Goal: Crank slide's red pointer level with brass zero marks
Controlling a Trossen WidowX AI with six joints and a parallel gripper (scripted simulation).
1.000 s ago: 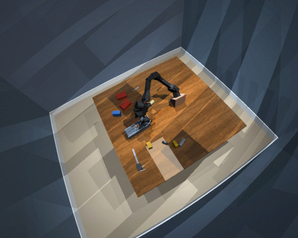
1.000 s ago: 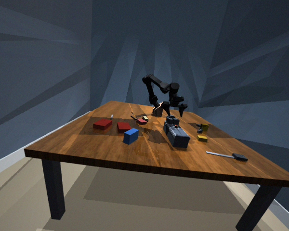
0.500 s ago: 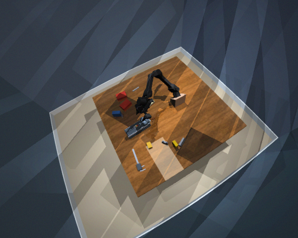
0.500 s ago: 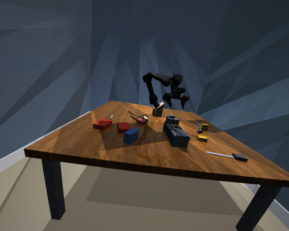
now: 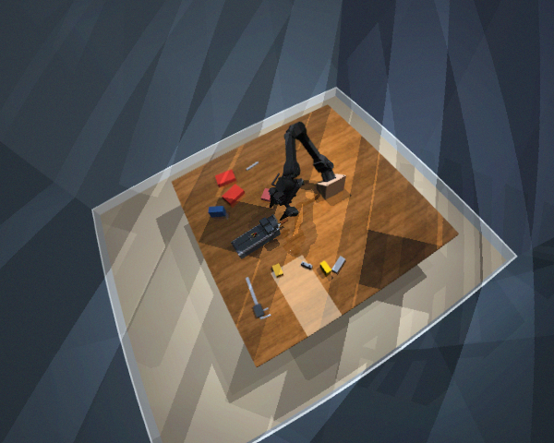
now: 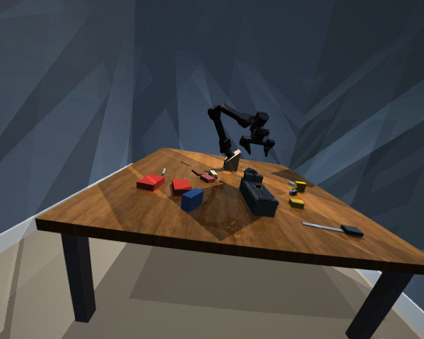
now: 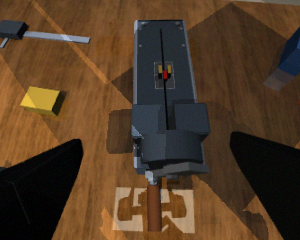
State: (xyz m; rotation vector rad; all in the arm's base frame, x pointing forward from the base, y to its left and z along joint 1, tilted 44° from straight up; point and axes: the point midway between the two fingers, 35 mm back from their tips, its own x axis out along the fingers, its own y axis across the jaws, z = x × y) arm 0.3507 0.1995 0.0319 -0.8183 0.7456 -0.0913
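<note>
My gripper tip is now 4 cm past the brown crank handle, 1 cm to the left of it and 13 cm above it. Round my gripper tip: pink block 3 cm behind, 25 cm to the right, 19 cm below; ochre block 10 cm ahead, 22 cm to the left, 19 cm below; red pointer 13 cm ahead, 12 cm below.
</note>
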